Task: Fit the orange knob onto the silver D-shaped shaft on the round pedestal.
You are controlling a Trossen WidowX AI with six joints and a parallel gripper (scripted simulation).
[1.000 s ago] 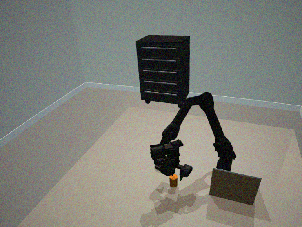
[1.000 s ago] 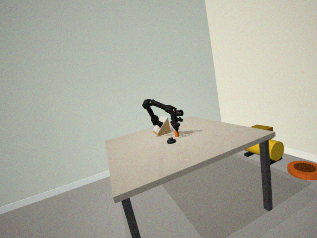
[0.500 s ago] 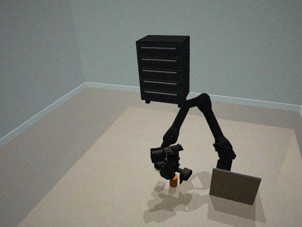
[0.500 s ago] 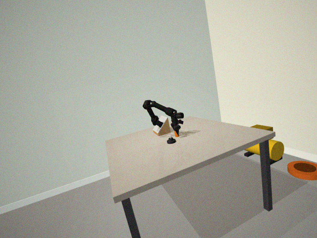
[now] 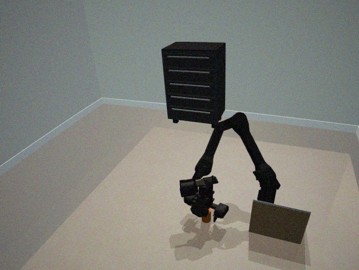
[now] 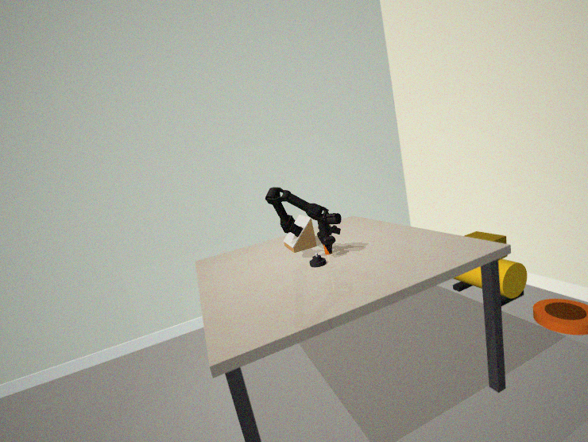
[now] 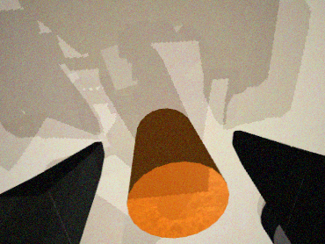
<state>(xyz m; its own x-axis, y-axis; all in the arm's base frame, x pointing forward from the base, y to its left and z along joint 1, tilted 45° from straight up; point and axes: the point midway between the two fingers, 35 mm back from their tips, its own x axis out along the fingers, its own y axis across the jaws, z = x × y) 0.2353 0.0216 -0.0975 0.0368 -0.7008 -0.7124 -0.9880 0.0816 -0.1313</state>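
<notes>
The orange knob is 3 cm above my gripper tip. Round my gripper tip: dark round pedestal: 11 cm ahead, 11 cm to the right, 2 cm above.
</notes>
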